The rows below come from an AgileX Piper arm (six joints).
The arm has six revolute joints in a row. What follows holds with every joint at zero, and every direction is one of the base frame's.
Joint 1 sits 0.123 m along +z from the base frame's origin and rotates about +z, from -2.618 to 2.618 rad.
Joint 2 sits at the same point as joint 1 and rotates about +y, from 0 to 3.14 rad.
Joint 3 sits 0.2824 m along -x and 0.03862 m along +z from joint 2 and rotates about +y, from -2.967 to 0 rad.
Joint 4 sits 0.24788 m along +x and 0.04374 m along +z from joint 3 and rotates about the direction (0.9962, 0, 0.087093), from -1.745 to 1.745 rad.
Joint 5 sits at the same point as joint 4 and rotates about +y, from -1.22 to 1.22 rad.
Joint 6 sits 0.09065 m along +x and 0.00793 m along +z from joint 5 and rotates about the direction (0.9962, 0, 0.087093), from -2.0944 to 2.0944 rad.
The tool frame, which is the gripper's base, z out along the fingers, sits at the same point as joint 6; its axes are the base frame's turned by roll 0, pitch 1.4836 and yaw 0 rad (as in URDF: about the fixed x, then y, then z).
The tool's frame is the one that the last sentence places.
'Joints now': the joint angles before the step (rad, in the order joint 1, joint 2, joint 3, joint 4, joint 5, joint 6). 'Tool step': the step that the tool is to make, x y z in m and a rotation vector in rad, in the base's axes. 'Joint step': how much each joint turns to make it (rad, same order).
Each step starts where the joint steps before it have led.
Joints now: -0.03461 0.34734 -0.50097 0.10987 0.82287 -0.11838
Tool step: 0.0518 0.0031 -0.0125 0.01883 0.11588 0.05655
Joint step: -0.00028 0.27478 0.00003 0.10692 -0.14742 -0.11744
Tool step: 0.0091 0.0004 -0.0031 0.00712 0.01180 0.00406
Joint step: 0.00087 0.04721 0.00012 0.02129 -0.03358 -0.01868
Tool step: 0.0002 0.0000 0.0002 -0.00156 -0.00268 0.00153
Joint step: -0.00022 0.00029 -0.00019 0.00141 -0.00237 -0.00376
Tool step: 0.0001 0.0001 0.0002 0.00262 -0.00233 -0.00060
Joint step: -0.00024 -0.00020 0.00000 0.00319 -0.00201 -0.00059
